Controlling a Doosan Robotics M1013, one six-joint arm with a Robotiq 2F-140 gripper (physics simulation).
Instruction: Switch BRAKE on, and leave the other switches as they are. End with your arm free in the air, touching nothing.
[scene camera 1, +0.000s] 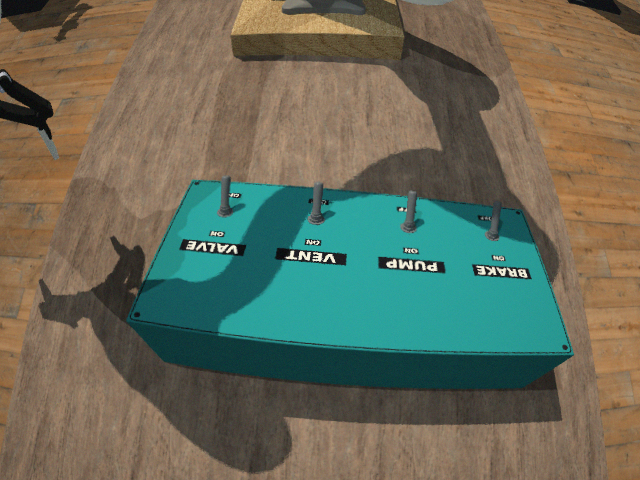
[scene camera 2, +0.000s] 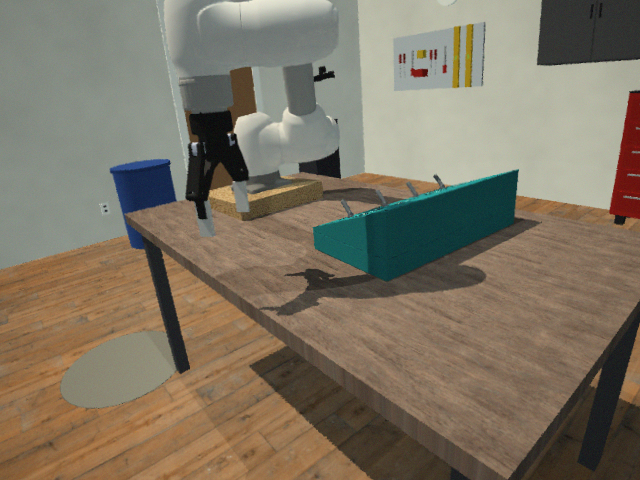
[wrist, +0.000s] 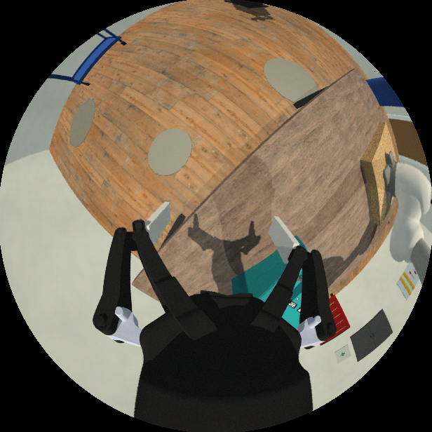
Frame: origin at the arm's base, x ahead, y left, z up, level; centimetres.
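Seen in the pictures: gripper, fingertip midpoint: (scene camera 1: 14, 177) (scene camera 2: 227, 222); arm's base at its link origin: (scene camera 2: 261, 186).
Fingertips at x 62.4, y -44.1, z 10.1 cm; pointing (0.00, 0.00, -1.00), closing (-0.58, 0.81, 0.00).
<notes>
Pixels of each thing's middle, then the offset from my fingertips to it. Level surfaces: height alone.
- teal switch box at the middle of its body: (scene camera 1: 358, 280) (scene camera 2: 420, 215) dx +8.6, dy +50.0, dz -9.8 cm
- BRAKE lever at the middle of its body: (scene camera 1: 495, 218) (scene camera 2: 438, 181) dx +1.3, dy +68.4, dz -4.9 cm
- PUMP lever at the middle of its body: (scene camera 1: 411, 208) (scene camera 2: 411, 188) dx +0.6, dy +56.4, dz -4.9 cm
- VENT lever at the middle of its body: (scene camera 1: 317, 200) (scene camera 2: 381, 197) dx -0.1, dy +44.4, dz -4.9 cm
- VALVE lever at the middle of its body: (scene camera 1: 225, 193) (scene camera 2: 346, 207) dx -0.8, dy +32.5, dz -4.9 cm
- table at its surface level: dz -15.6 cm
A teal switch box (scene camera 1: 336, 299) (scene camera 2: 429, 227) (wrist: 260, 274) stands on the table. In scene camera 1 its labels read upside down, with ON on the near side. The BRAKE lever (scene camera 1: 494, 219) (scene camera 2: 438, 180) leans to the far side, toward OFF. The PUMP lever (scene camera 1: 411, 209) (scene camera 2: 412, 189), VENT lever (scene camera 1: 317, 200) (scene camera 2: 381, 197) and VALVE lever (scene camera 1: 225, 195) (scene camera 2: 346, 207) also lean toward OFF. My gripper (scene camera 2: 224, 223) (wrist: 221, 218) is open and empty, pointing down in the air beyond the box's VALVE end, apart from the levers. Part of it shows at scene camera 1's left edge.
The white arm (scene camera 2: 268, 33) reaches over from its base on a wooden block (scene camera 1: 317, 45) (scene camera 2: 279, 198) (wrist: 377, 175) at the table's far end. The table (scene camera 1: 310, 113) (scene camera 2: 465, 330) (wrist: 300, 165) carries shadows of the arm. A blue bin (scene camera 2: 144, 193) stands behind it.
</notes>
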